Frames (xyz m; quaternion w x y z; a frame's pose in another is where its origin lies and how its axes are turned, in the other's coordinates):
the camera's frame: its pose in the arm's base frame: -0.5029 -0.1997 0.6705 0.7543 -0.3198 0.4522 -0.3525
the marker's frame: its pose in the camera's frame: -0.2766 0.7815 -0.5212 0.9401 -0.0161 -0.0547 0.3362
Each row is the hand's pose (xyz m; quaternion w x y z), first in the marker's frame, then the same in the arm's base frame.
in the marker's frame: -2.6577 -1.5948 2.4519 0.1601 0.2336 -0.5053 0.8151
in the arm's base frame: 0.0431 0.2202 3.8088 0.4721 0.5474 -0.2142 0.6570
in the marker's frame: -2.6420 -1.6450 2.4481 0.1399 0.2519 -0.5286 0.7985
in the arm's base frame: 0.0521 0.1683 3.8121 0.4689 0.5571 -0.2479 0.6390
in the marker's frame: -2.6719 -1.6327 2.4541 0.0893 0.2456 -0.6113 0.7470
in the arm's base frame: 0.0412 0.1893 3.8350 0.4633 0.5309 -0.3520 0.6161
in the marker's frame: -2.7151 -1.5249 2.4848 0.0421 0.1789 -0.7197 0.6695
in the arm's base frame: 0.0365 0.3089 3.8455 0.4611 0.4386 -0.4778 0.6056
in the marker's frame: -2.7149 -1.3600 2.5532 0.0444 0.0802 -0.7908 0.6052
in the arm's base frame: 0.0808 0.4794 3.8165 0.4772 0.3188 -0.5432 0.6129
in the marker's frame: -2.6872 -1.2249 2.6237 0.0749 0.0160 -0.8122 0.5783
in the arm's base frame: 0.1433 0.6153 3.7765 0.5007 0.2444 -0.5476 0.6242
